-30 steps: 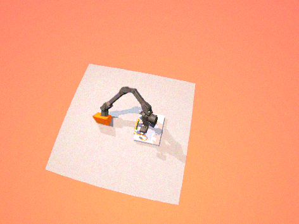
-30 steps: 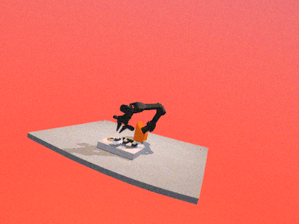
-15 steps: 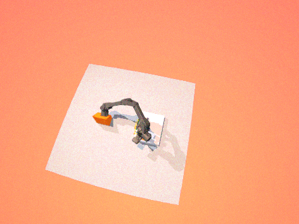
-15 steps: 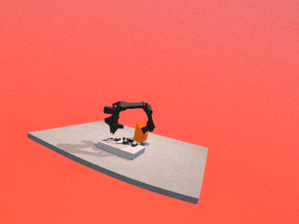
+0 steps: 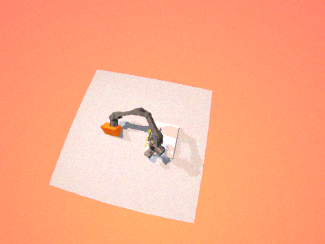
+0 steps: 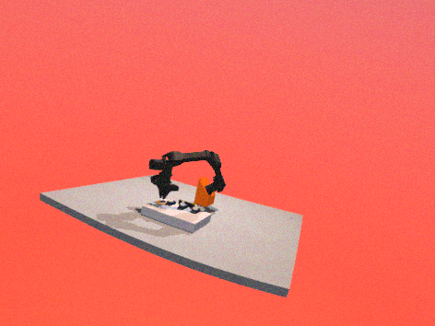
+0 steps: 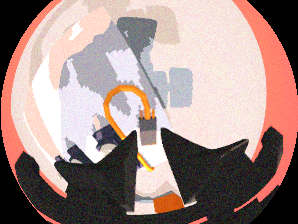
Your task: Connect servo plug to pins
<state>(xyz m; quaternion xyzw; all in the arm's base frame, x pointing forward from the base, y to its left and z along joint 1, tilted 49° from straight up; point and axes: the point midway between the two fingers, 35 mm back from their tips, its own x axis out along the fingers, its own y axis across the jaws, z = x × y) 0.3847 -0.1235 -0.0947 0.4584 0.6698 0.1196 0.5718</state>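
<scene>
Right now my gripper tip is 130 mm to the right of the dark servo, 20 mm above it and 10 mm past it.
</scene>
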